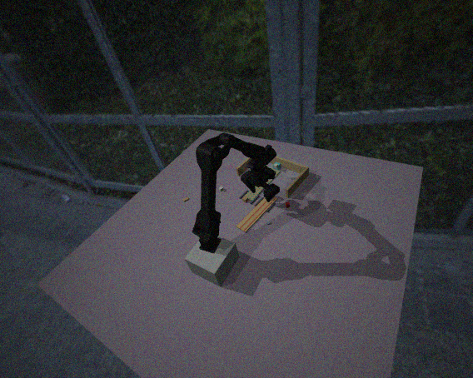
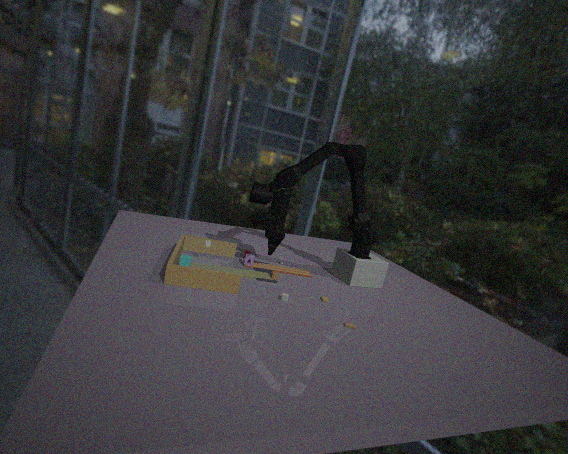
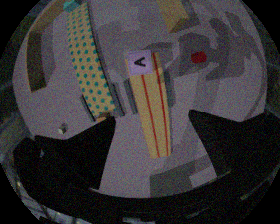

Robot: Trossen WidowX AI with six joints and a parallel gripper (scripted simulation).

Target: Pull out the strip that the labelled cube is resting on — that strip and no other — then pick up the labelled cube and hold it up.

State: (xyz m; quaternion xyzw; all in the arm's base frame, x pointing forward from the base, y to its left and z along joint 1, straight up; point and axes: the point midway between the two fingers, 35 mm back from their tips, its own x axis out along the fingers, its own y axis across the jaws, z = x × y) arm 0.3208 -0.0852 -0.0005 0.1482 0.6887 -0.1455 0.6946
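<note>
Right now my gripper tip is 60 mm short of the pale purple labelled cube, 20 mm to the left of it and 40 mm above it. Round my gripper tip: small red cube: 30 mm ahead, 110 mm to the right, 50 mm below.
</note>
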